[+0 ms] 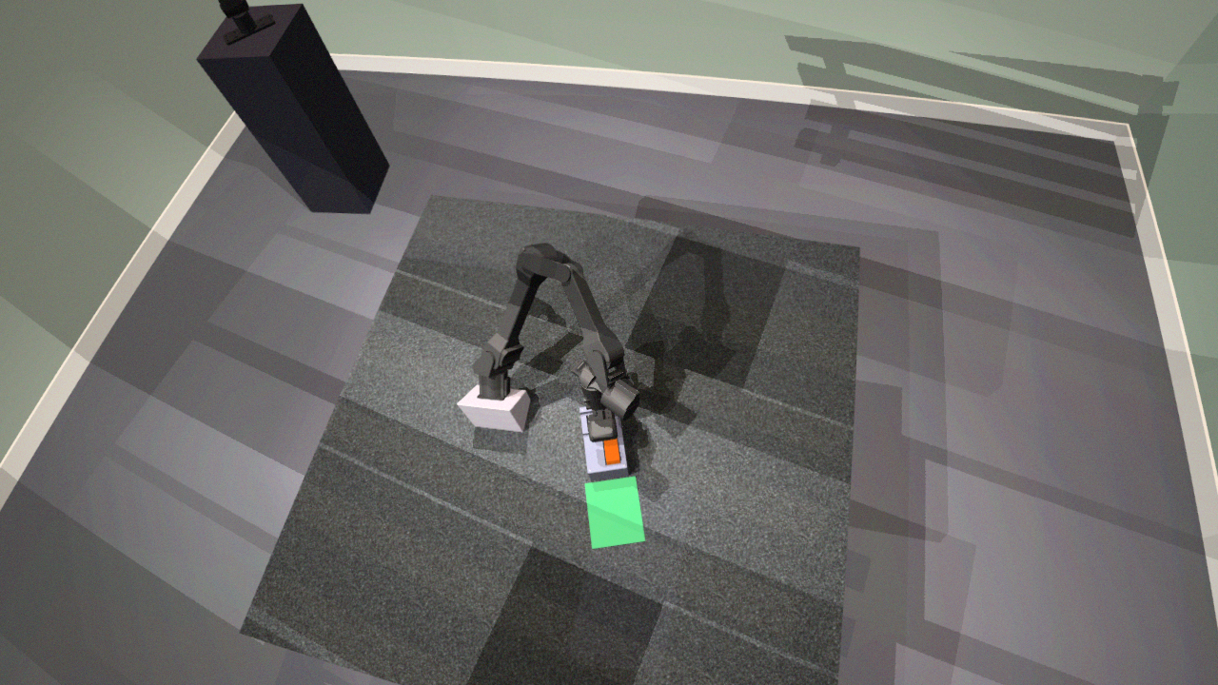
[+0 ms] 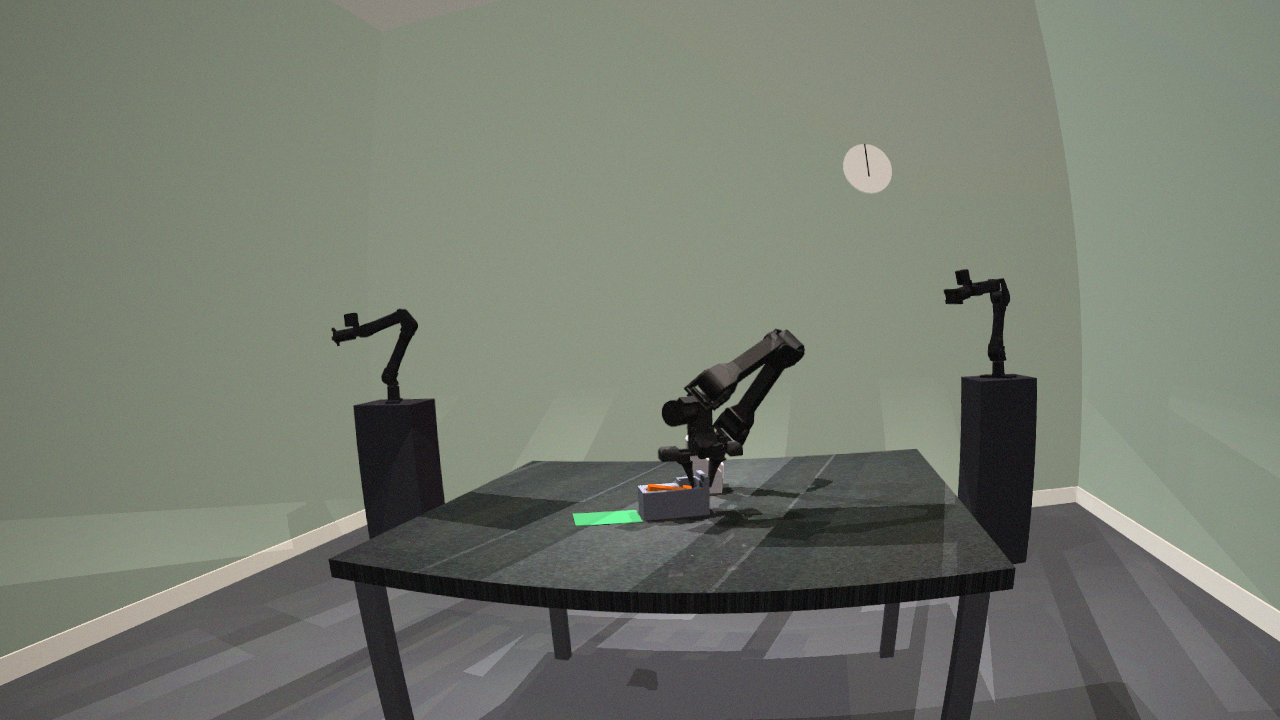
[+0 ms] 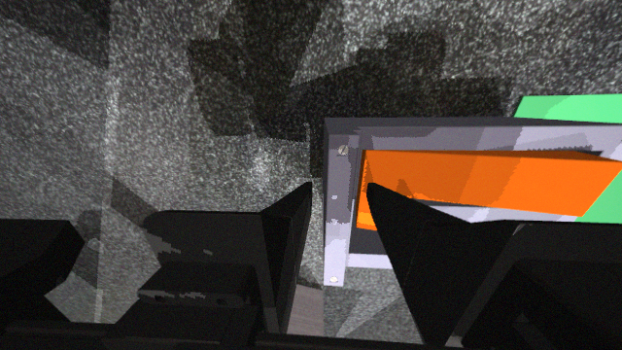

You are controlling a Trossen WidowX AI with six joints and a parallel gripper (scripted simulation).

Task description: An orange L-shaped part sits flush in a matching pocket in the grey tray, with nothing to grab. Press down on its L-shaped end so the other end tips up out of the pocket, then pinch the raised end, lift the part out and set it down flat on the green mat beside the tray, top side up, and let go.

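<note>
Now: gripper tip 1 cm short of the orange L-shaped part, 6 cm to the left of it and 1 cm above it. Also, from my gripper tip: green mat (5 cm ahead, 21 cm to the right, 7 cm below).
</note>
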